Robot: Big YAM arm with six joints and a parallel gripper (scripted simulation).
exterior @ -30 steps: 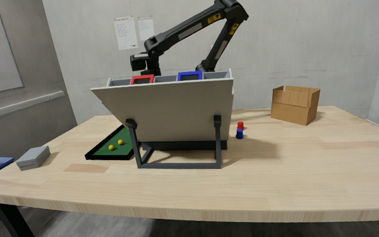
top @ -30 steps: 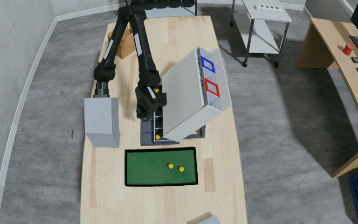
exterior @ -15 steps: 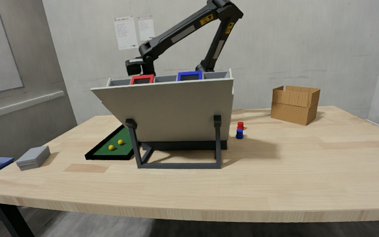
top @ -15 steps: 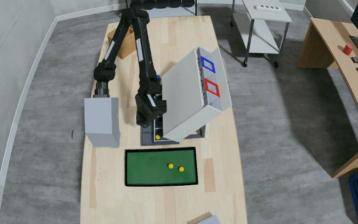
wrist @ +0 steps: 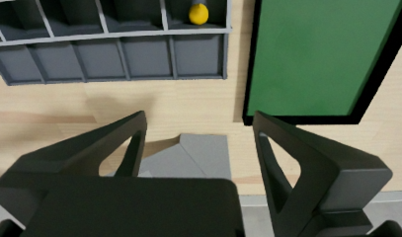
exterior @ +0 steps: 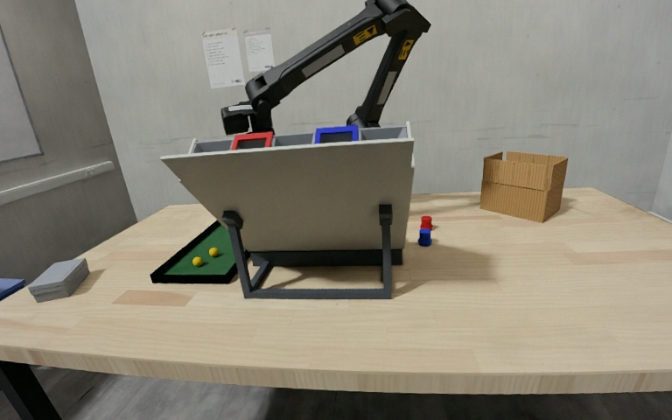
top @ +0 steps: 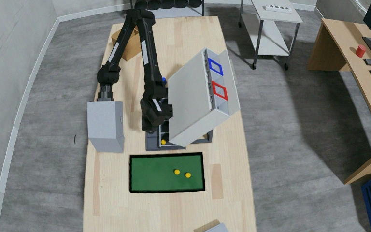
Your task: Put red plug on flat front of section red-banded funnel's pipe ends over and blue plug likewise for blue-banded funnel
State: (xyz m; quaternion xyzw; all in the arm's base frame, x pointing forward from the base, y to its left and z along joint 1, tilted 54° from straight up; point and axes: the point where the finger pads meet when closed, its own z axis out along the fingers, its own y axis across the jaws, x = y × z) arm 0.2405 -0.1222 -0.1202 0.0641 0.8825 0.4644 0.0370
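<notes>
The green tray lies 40 mm ahead of my hand, 170 mm to the right of it and 180 mm below it. Round my hand: grey cover (180 mm ahead, 150 mm to the left, 20 mm above); grey box (240 mm ahead, 540 mm to the right, 160 mm below).
</notes>
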